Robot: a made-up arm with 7 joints. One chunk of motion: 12 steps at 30 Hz.
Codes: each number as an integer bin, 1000 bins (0 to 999) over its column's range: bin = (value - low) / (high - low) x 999, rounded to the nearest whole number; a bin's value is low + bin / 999 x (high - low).
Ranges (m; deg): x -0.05..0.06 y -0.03..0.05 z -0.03..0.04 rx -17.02..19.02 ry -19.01..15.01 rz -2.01..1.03
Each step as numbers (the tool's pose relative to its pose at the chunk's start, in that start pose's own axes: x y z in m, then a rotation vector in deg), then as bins.
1 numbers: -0.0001 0.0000 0.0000 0.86 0.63 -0.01
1 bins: 453 375 428 496 577 657
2 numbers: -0.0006 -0.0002 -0.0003 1.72 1.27 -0.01
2 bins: 449 372 424 519 596 657
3 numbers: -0.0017 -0.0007 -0.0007 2.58 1.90 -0.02
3 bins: 439 366 418 543 614 654
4 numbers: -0.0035 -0.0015 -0.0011 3.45 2.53 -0.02
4 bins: 422 356 412 567 633 654
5 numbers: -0.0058 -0.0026 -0.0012 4.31 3.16 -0.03
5 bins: 401 342 411 591 651 651
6 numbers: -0.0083 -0.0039 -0.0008 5.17 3.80 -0.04
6 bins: 379 326 417 615 670 647
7 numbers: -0.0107 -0.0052 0.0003 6.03 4.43 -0.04
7 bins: 357 310 432 639 688 647
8 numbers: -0.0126 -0.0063 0.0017 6.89 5.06 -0.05
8 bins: 340 296 452 663 707 644
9 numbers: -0.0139 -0.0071 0.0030 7.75 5.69 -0.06
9 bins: 328 286 471 687 725 641
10 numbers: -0.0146 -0.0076 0.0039 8.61 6.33 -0.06
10 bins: 321 280 484 710 744 641
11 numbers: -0.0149 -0.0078 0.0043 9.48 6.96 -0.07
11 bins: 319 277 490 735 763 638
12 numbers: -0.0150 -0.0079 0.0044 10.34 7.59 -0.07
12 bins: 318 276 491 758 781 638
